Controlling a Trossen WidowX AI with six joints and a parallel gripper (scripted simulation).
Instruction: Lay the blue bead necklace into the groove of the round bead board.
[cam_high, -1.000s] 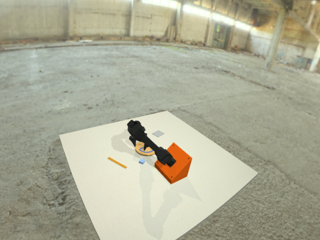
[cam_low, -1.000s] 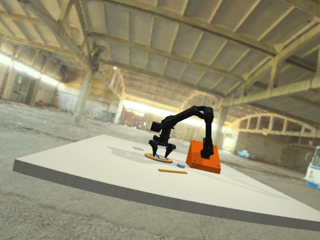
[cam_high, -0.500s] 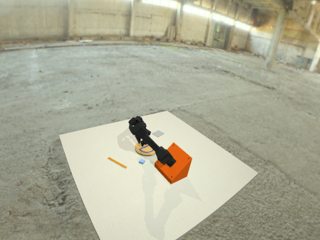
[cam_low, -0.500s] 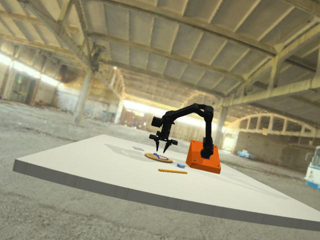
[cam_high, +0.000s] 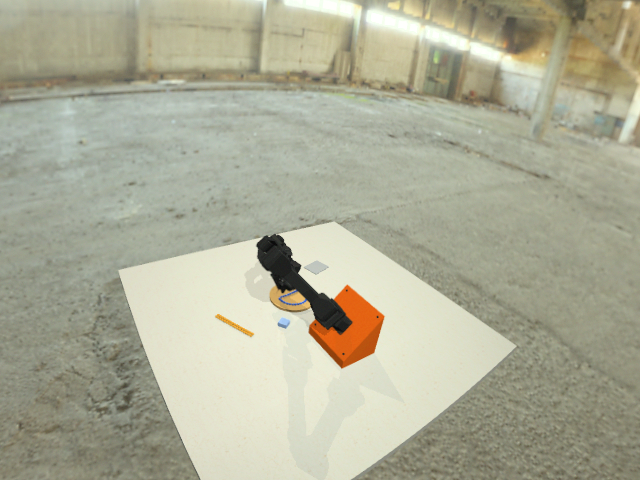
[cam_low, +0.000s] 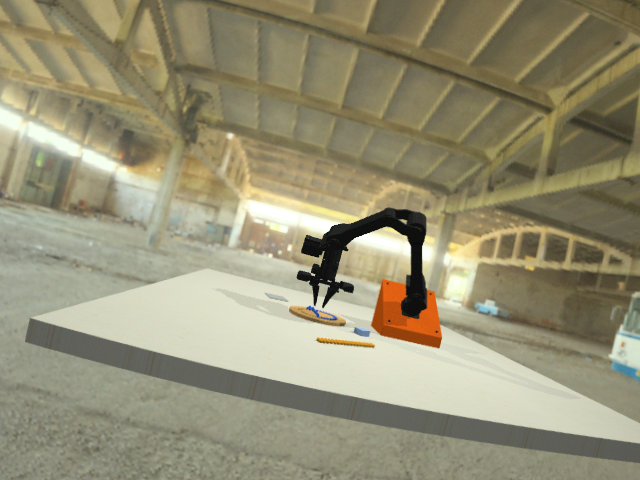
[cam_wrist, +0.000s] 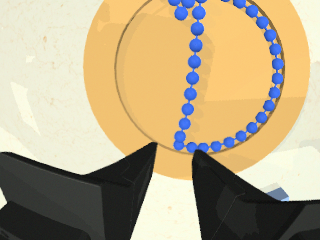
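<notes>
Now: the round tan bead board 10 mm behind my gripper tip, 50 mm to the right of it and 30 mm below it. The rest, counted from my gripper tip: flat grey tile 150 mm ahead, 280 mm to the right, 40 mm below; small light-blue block 150 mm behind, 70 mm to the left, 40 mm below.
</notes>
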